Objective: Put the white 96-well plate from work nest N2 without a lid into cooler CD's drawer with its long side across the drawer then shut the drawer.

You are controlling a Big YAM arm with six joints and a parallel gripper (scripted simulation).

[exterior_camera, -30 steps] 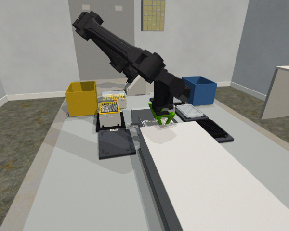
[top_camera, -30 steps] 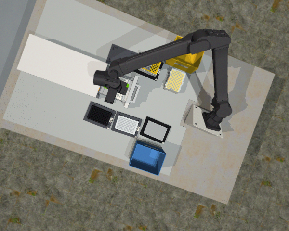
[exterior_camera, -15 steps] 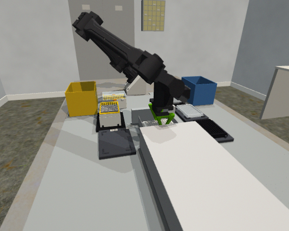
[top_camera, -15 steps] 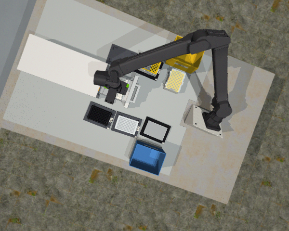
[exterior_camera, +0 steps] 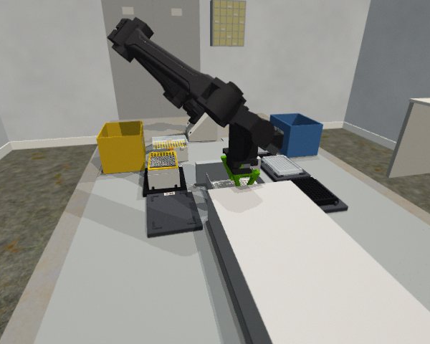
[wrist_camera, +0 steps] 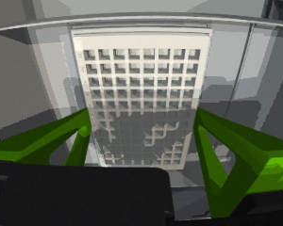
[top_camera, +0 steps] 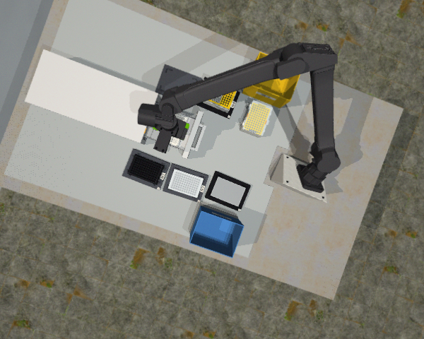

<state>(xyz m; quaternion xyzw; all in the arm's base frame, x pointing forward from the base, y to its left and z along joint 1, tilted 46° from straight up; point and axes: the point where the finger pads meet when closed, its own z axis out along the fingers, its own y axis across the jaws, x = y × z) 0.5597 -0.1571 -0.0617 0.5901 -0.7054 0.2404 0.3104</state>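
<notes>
The white 96-well plate is 1 cm below my hand. Round my hand: cooler CD: 17 cm ahead, 2 cm to the right; then black plate: 6 cm ahead, 19 cm to the left, 1 cm below; then cooler's drawer: 4 cm ahead, 1 cm to the right, 1 cm below.
</notes>
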